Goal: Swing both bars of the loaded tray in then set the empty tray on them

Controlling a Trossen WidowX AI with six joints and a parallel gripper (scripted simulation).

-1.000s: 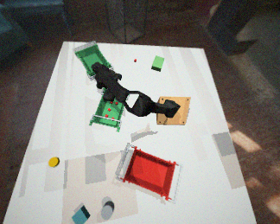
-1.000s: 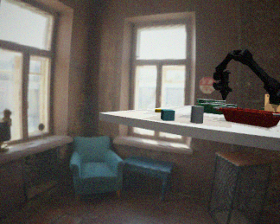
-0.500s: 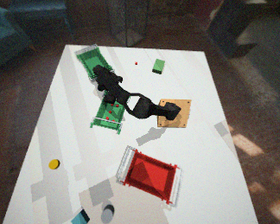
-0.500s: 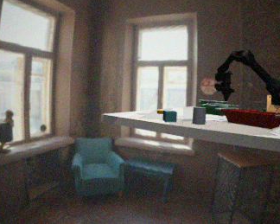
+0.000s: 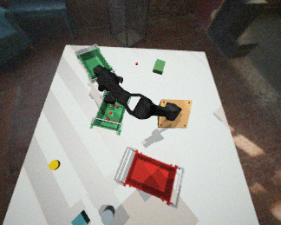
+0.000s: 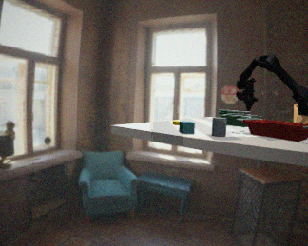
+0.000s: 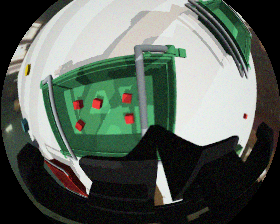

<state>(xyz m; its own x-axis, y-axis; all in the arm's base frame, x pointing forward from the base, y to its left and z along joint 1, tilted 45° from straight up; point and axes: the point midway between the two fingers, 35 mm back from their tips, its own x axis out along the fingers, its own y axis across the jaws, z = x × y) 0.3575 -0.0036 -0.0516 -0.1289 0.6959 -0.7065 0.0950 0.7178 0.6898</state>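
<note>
Now: gripper tip 28 cm past the red tray, 43 cm to the right of it and 4 cm above it. The rest, counted from my gripper tip: yellow disc: 26 cm ahead, 45 cm to the left, 8 cm below; then green block: 28 cm behind, 37 cm to the right, 7 cm below; then grey cylinder: 9 cm behind, 62 cm to the left, 5 cm below.
</note>
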